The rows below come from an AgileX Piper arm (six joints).
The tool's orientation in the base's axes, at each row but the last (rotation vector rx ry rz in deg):
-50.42, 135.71, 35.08
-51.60, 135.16, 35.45
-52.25, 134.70, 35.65
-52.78, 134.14, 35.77
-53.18, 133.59, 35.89
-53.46, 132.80, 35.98
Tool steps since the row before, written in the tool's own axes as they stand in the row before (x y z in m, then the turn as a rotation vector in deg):
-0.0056, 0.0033, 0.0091, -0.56, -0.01, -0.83
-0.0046, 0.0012, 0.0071, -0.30, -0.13, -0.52
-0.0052, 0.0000, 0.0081, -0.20, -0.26, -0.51
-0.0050, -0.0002, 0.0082, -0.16, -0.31, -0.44
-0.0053, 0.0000, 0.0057, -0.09, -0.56, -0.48
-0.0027, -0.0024, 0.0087, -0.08, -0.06, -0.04
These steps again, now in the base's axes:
0.0042, 0.0100, -0.0027, 0.10, -0.23, 0.97
0.0043, 0.0070, -0.0022, 0.12, -0.25, 0.55
0.0058, 0.0072, -0.0028, 0.15, -0.38, 0.45
0.0058, 0.0070, -0.0030, 0.18, -0.39, 0.36
0.0050, 0.0059, -0.0009, 0.31, -0.61, 0.29
0.0062, 0.0049, -0.0052, 0.08, -0.03, 0.07

